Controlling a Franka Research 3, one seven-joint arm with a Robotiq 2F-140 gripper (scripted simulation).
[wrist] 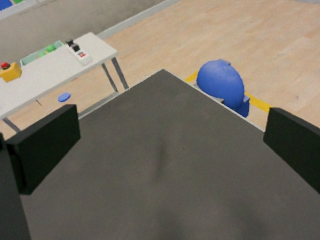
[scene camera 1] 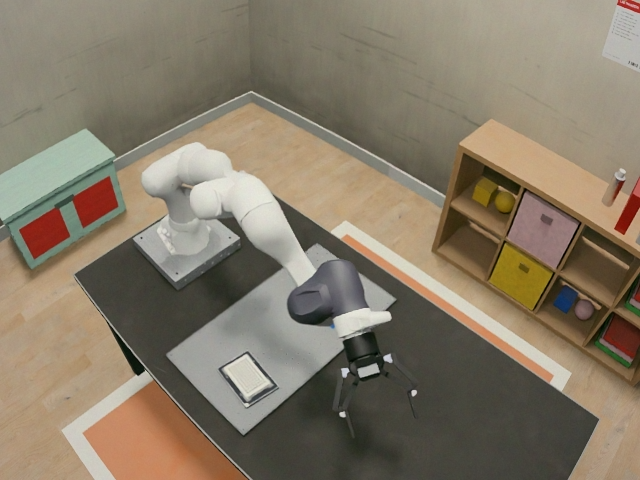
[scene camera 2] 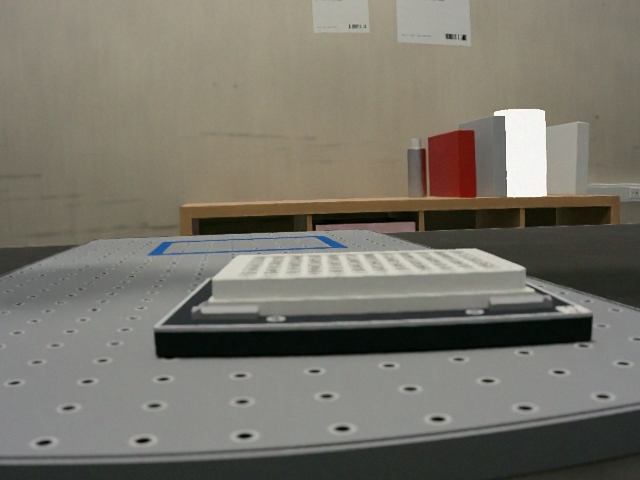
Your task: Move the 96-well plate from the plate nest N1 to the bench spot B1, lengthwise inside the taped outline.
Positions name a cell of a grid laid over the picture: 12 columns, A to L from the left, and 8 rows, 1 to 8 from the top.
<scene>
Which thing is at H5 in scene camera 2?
A white 96-well plate.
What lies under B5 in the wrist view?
The gripper.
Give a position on a dark plate nest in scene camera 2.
H6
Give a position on a white 96-well plate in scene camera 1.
E7
</scene>
